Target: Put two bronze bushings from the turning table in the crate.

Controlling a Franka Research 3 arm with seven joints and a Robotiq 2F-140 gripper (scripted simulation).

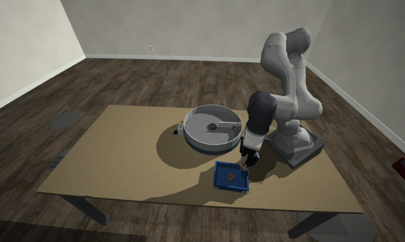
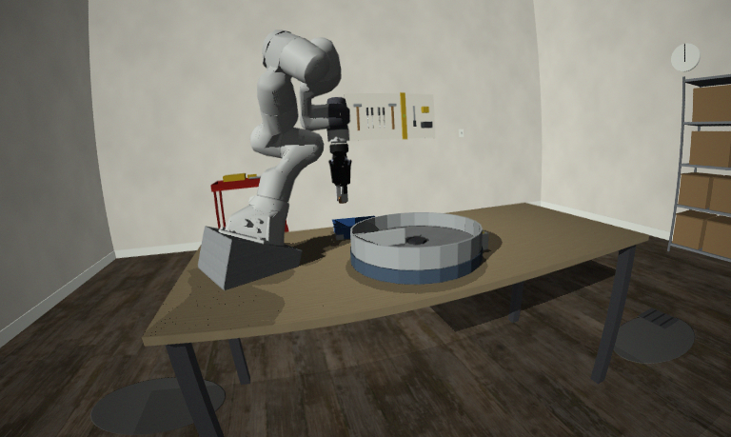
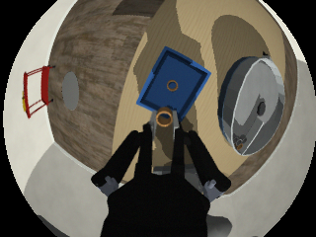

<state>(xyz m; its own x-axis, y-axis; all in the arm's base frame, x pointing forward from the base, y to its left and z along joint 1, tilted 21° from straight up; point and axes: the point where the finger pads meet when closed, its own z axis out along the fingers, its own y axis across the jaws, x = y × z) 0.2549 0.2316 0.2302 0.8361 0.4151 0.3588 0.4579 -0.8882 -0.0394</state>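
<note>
Right now the blue crate is 5 cm ahead of my hand and 15 cm below it. From my hand the other things lie so: round grey turning table (19 cm ahead, 36 cm to the right, 12 cm below).
</note>
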